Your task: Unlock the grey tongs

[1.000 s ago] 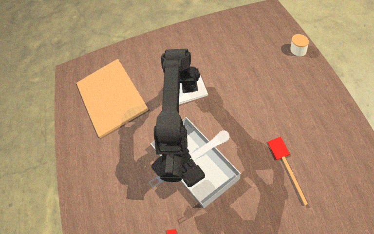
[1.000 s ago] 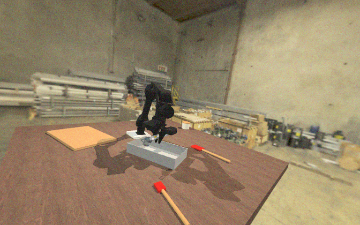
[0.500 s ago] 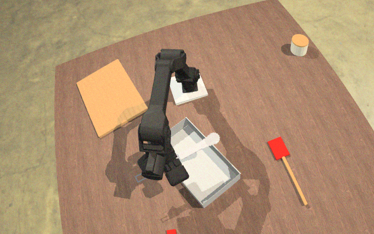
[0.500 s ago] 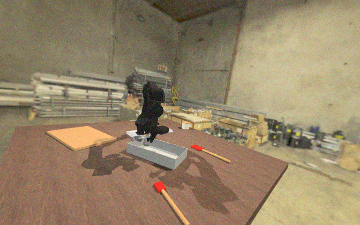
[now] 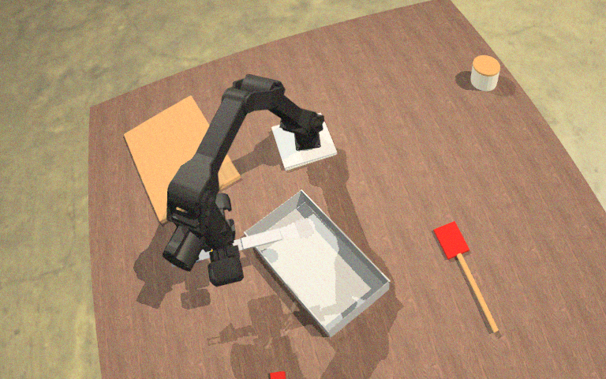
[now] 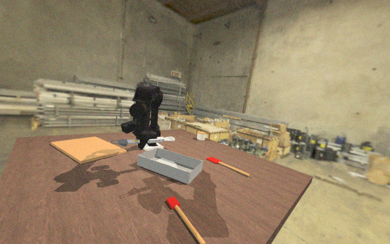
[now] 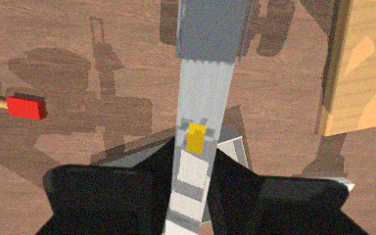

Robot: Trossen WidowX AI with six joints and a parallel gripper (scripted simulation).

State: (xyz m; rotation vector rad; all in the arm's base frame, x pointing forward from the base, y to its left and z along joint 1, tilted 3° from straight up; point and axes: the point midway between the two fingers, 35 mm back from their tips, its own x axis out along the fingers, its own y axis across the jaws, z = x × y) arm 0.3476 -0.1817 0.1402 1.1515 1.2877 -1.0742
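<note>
Now: gripper tip 40 mm below the yellow lock tab and 30 mm to the left of it. From my gripper tip the other things lie so: red spatula (490 mm to the left, 110 mm below, 60 mm ahead); wooden board (380 mm behind, 190 mm to the right, 110 mm below); grey roasting tin (160 mm to the left, 90 mm below).
</note>
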